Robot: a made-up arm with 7 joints.
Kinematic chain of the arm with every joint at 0, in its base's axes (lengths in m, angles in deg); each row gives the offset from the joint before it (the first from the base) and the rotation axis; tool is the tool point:
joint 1: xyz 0 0 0.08 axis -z
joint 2: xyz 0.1 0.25 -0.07 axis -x
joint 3: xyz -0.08 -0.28 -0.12 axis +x
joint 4: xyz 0 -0.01 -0.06 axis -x
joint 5: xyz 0 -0.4 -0.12 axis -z
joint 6: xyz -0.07 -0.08 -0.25 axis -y
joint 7: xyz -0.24 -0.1 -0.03 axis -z
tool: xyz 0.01 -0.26 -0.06
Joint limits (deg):
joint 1: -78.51..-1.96
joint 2: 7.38..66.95
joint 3: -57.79..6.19
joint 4: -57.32..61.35
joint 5: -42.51..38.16
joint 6: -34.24..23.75
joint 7: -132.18..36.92
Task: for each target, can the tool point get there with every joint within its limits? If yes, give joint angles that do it. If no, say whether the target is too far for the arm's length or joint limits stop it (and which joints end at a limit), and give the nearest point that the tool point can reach.
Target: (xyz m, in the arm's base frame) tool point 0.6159 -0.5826 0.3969
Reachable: yes | joints -58.71 47.70 -8.58 -1.64 14.82 -28.17 -58.68
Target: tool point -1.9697 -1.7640 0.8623
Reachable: no: too far | nearest point -0.4795 -0.8728 0.4944 | short by 1.775 m
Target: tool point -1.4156 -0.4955 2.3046
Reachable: no: too far | nearest point -0.6025 -0.1062 1.1770 | short by 1.444 m
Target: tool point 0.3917 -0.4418 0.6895
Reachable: yes | joints -44.61 35.58 -52.96 -0.77 -12.05 -28.81 -81.54
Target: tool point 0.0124 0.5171 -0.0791
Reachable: no: joint limits stop it (at a limit: joint 1, joint 2, joint 3, joint 4, joint 5, joint 6, joint 7) | nearest point -0.0733 0.9915 0.3829 | short by 0.668 m
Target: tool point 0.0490 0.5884 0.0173
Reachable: no: joint limits stop it (at a limit: joint 1, joint 2, joint 3, joint 4, joint 5, joint 6, joint 7) | nearest point -0.0733 0.9915 0.3829 | short by 0.558 m
